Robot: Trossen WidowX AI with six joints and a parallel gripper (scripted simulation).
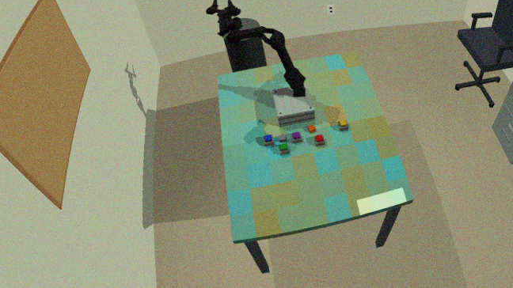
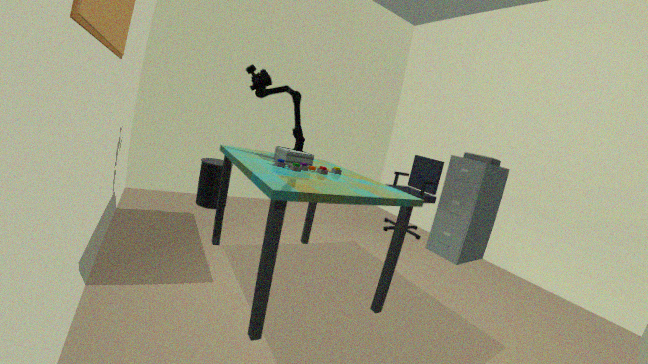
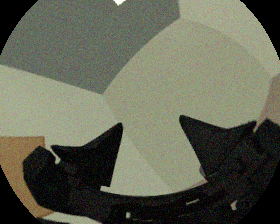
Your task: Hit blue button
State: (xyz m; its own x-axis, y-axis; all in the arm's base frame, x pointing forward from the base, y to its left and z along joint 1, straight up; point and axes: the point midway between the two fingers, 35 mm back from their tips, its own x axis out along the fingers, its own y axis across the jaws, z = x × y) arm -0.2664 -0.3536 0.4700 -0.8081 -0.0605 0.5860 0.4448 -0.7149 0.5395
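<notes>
The blue button lies 55 cm ahead of my gripper tip, 54 cm below it and 19 cm to the left of it. From my gripper tip the other things lie so: grey block 57 cm below, 54 cm ahead, 26 cm to the left; then orange block 57 cm below, 49 cm ahead, 41 cm to the left; then purple button 54 cm below, 54 cm ahead, 33 cm to the left.
</notes>
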